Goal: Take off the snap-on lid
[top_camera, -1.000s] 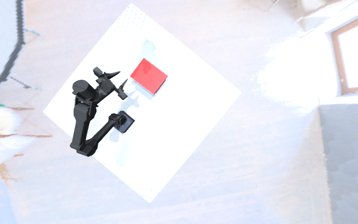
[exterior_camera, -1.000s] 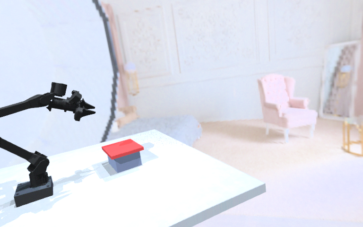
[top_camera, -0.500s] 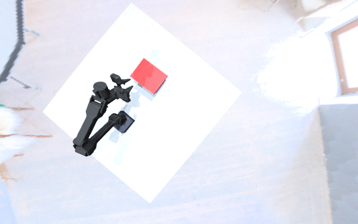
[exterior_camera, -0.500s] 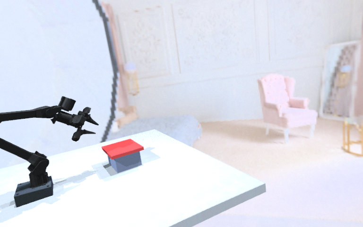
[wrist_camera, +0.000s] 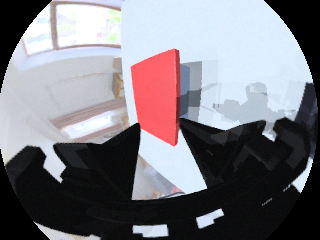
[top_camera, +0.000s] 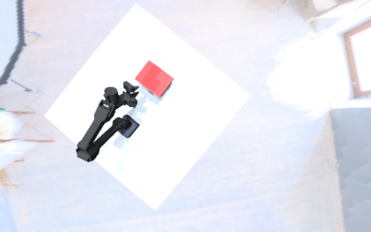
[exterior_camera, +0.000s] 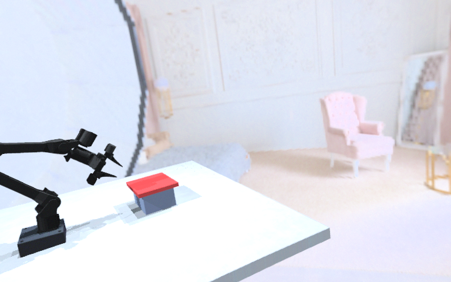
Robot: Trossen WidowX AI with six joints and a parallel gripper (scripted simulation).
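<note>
My gripper tip is now 120 mm short of the red lid, 30 mm to the right of it and 90 mm above it. The rest, counted from my gripper tip: blue-grey storage box (120 mm ahead, 30 mm to the left, 140 mm below).
</note>
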